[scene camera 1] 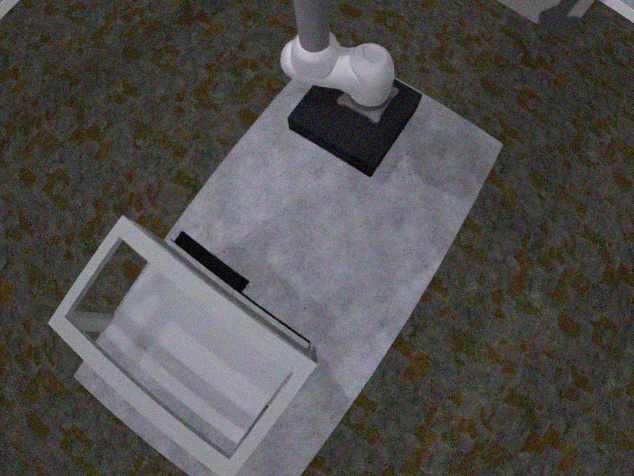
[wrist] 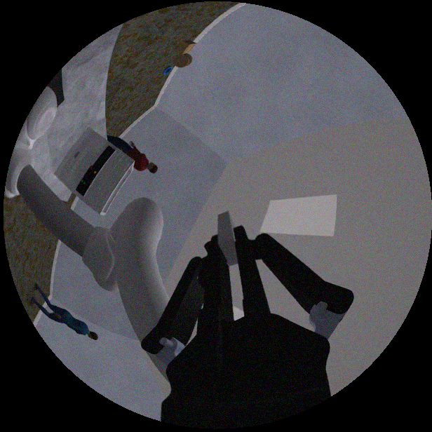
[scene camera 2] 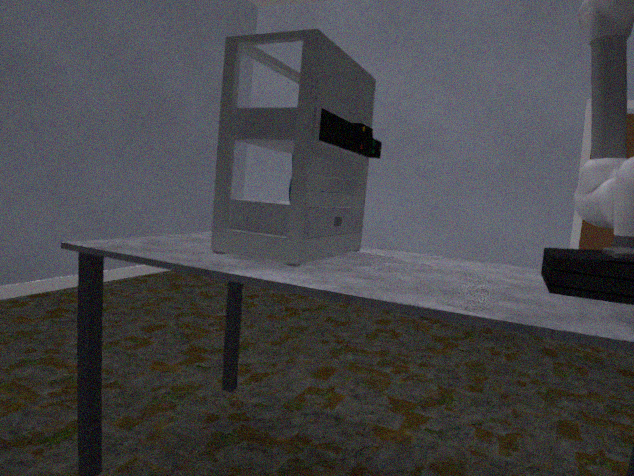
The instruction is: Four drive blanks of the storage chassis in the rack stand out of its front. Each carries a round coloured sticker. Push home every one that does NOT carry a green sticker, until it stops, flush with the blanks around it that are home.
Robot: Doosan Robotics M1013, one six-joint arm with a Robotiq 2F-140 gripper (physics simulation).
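Seen in the pictures: arm's base, link origin: (scene camera 1: 368, 96).
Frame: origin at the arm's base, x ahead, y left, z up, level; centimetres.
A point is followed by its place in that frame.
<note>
The black storage chassis (scene camera 1: 212, 262) {y -0.6, x 83.3, z 31.8 cm} (scene camera 2: 335, 128) {y 20.0, x 85.9, z 28.1 cm} (wrist: 90, 181) sits in the front of the pale grey rack (scene camera 1: 204, 286) {y 7.3, x 87.9, z 51.8 cm} (scene camera 2: 340, 76) {y 16.0, x 87.3, z 44.0 cm} (wrist: 71, 162). In scene camera 2, some blanks stand out at the chassis's right part, with tiny yellow, red and green stickers there. The same colours show as specks in the wrist view. The stickers are too small to match surely to single blanks, and how far each blank stands out cannot be told. My gripper (wrist: 226, 222) is shut and empty, far from the rack, facing the wall and ceiling. It does not show in either scene view.
The rack stands on a grey table (scene camera 1: 327, 220) {y 12.0, x 47.9, z -10.9 cm} (scene camera 2: 435, 281) {y 24.0, x 53.0, z -10.9 cm}. My arm (scene camera 1: 368, 71) {y 1.0, x 7.8, z 24.8 cm} (scene camera 2: 609, 102) {y -14.2, x 10.8, z 44.7 cm} (wrist: 140, 245) rises from a black base block (scene camera 1: 343, 128) {y -0.8, x 17.1, z -1.3 cm} (scene camera 2: 588, 271) {y 16.8, x 16.4, z -4.1 cm} at the other end. A person in red (wrist: 140, 161) and one in teal (wrist: 70, 320) stand beyond the table.
</note>
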